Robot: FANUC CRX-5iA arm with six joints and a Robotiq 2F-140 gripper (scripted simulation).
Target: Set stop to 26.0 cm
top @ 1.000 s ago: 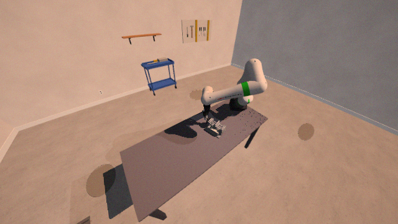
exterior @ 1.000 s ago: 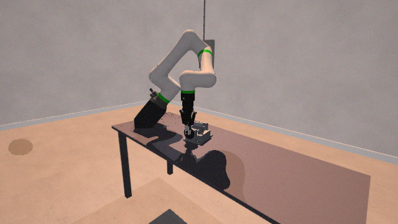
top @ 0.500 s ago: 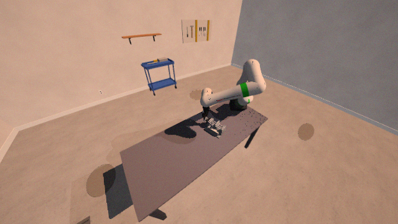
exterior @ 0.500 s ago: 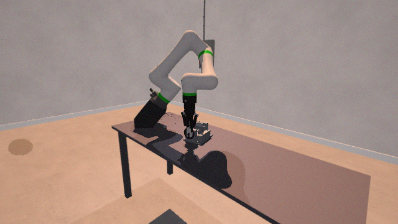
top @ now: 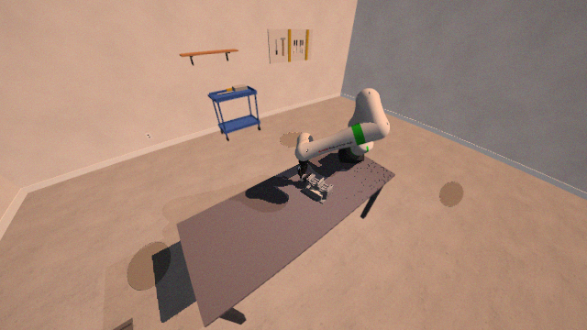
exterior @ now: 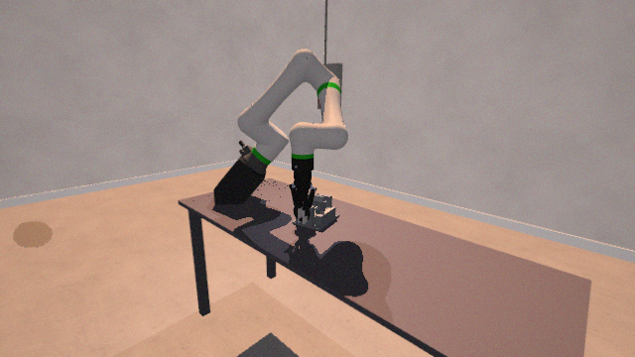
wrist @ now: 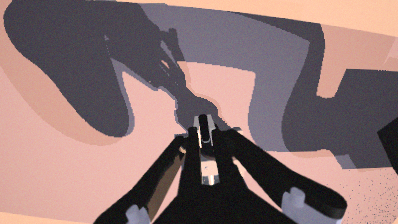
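Right now my hand is 1 cm past the handwheel, 2 cm to the right of it and 1 cm above it. The rest, counted from my hand: grey stop fixture 6 cm behind, 14 cm to the left, 1 cm above.
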